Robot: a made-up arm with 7 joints.
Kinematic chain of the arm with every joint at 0, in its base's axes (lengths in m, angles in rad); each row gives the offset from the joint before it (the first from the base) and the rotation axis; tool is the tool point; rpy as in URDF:
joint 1: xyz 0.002 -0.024 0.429 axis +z
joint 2: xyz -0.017 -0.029 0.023 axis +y
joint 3: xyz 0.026 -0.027 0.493 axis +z
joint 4: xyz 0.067 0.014 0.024 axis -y
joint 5: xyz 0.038 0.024 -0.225 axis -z
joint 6: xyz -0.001 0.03 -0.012 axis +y
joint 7: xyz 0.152 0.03 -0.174 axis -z
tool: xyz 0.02 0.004 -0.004 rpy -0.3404 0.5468 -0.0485
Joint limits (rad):
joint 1: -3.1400..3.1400
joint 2: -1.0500..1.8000
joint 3: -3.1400..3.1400
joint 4: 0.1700..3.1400
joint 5: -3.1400..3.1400
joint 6: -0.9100..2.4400
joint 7: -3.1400..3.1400
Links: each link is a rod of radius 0.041 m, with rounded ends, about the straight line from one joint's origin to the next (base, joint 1, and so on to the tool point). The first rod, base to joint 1, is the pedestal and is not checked.
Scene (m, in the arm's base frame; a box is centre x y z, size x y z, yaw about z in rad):
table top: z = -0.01
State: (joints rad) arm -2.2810 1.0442 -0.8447 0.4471 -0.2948 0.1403 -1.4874
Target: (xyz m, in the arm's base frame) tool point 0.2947 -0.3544 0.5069
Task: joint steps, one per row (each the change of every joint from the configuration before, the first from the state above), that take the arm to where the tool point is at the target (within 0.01 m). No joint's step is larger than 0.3 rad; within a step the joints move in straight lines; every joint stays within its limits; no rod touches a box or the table.
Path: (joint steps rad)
1: 0.2415 -0.1485 0.2463 -0.0056 -0.0790 -0.0862 0.0065
2: 0.2414 -0.1485 0.2463 -0.0057 -0.0791 -0.0862 0.0065
3: 0.2415 -0.1484 0.2463 -0.0056 -0.0790 -0.0862 0.0065
4: 0.2414 -0.1485 0.2463 -0.0057 -0.0790 -0.0862 0.0065

